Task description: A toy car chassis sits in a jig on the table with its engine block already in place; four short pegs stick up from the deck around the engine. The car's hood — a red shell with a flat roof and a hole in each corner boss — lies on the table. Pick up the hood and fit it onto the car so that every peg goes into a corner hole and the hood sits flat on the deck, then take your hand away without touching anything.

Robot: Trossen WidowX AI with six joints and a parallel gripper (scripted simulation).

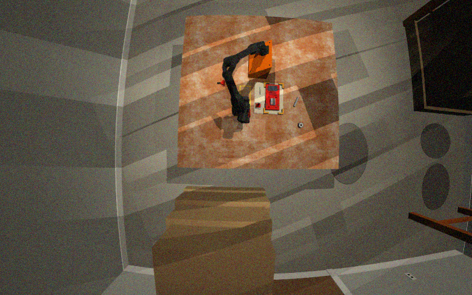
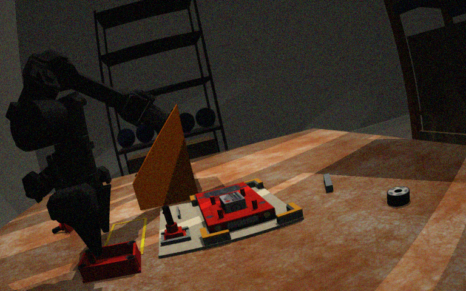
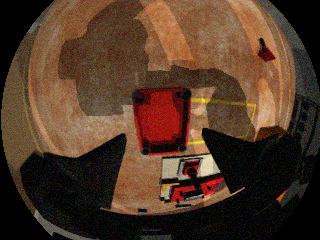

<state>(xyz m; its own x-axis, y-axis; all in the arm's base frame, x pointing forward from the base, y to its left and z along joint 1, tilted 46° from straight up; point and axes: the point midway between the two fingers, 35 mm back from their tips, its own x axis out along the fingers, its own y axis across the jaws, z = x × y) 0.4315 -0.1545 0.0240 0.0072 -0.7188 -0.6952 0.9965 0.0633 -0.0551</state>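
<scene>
Now: gripper tip 3 cm above the red hood. From my gripper tip the other things lie so: grey bar (12 cm behind, 41 cm to the left, 4 cm below); grey engine block (10 cm behind, 22 cm to the left, 2 cm below); black post (7 cm behind, 10 cm to the left, 1 cm below).
</scene>
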